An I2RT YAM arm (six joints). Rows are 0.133 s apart.
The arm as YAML. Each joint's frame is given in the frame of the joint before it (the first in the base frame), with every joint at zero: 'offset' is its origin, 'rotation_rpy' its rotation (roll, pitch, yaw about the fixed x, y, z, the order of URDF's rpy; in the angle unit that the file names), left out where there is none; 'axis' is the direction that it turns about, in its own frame. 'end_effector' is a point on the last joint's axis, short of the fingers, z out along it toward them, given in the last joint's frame.
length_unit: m
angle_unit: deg
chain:
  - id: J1
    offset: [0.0, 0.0, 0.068]
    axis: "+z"
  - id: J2
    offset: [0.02, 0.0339, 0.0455]
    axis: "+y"
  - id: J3
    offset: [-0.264, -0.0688, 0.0]
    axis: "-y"
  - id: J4
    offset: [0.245, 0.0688, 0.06]
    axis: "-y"
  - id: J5
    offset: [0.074, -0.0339, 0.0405]
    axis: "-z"
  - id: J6
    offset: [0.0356, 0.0, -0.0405]
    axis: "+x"
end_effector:
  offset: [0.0, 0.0, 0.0]
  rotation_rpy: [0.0, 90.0, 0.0]
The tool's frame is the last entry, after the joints.
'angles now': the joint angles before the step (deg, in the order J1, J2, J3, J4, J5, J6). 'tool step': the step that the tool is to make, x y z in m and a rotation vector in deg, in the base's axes. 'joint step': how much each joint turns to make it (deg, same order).
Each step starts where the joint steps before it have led.
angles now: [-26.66 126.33 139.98 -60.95 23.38 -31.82]
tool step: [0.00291 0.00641 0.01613 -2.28 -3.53 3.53]
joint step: [0.74 -0.98 0.81 3.34 -1.64 -2.50]
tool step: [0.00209 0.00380 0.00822 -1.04 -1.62 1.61]
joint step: [0.48 0.07 1.47 0.88 -0.70 -0.99]
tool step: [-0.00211 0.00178 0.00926 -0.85 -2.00 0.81]
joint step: [0.04 -0.88 0.08 1.37 -0.66 -0.44]
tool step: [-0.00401 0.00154 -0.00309 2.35 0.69 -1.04]
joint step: [-0.07 -0.57 -0.85 -2.10 -0.38 2.17]
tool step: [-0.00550 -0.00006 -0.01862 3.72 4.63 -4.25]
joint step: [-0.15 -0.21 -2.74 -4.71 2.03 4.08]
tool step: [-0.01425 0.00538 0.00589 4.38 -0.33 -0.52]
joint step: [-0.39 -2.55 -1.67 -3.54 -2.98 2.99]
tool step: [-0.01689 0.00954 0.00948 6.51 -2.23 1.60]
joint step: [-0.37 -3.84 -2.88 -2.63 -6.53 2.91]
